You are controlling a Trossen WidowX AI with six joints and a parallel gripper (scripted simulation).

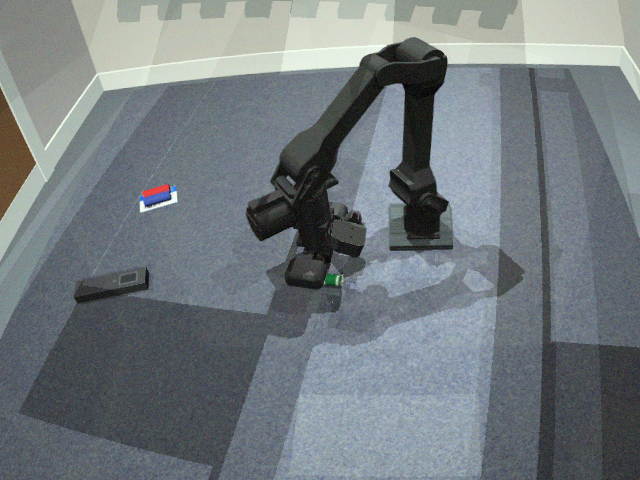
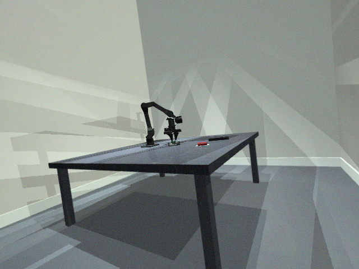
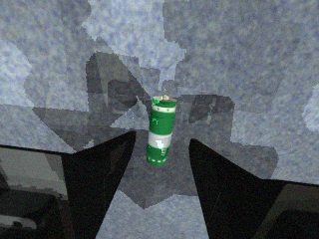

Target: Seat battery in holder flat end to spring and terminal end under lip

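Now: gripper tip 1 cm above the battery. Also, from my gripper tip: black flat device (43 cm ahead, 2 cm to the left, 1 cm below).
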